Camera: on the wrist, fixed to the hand. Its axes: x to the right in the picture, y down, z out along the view.
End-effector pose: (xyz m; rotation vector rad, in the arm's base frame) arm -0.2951 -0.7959 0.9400 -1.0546 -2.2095 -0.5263
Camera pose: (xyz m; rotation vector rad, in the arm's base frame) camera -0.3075 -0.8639 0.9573 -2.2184 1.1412 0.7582
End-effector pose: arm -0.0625 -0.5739 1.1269 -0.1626 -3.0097 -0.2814
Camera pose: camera -0.0443 -0.6329 1.1624 -2.7925 0.1614 0.1475
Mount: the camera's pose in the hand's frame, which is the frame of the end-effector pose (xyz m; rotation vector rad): -0.0192 -0.0492 -0.0478 -0.0026 0.2432 3.1298
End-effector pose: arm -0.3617 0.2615 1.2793 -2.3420 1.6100 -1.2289
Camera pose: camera -0.3565 0.3176 1.3229 1.4165 1.9554 -0.0932
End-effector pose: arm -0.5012 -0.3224 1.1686 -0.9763 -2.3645 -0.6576
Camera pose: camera -0.5135 -0.3914 1.1816 -2.2389 0.9927 0.5766
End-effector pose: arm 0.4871 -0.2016 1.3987 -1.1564 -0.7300 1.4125
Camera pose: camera 0.5474 -0.2189 1.4325 0.8336 -1.2433 -1.2087
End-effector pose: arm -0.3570 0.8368 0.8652 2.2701 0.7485 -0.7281
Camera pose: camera -0.3887 0.8957 0.8897 0.8298 -2.2661 1.0366
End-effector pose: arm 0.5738 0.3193 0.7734 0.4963 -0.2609 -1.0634
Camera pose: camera 0.5479 0.3296 0.7079 -0.2024 -0.4061 2.0223
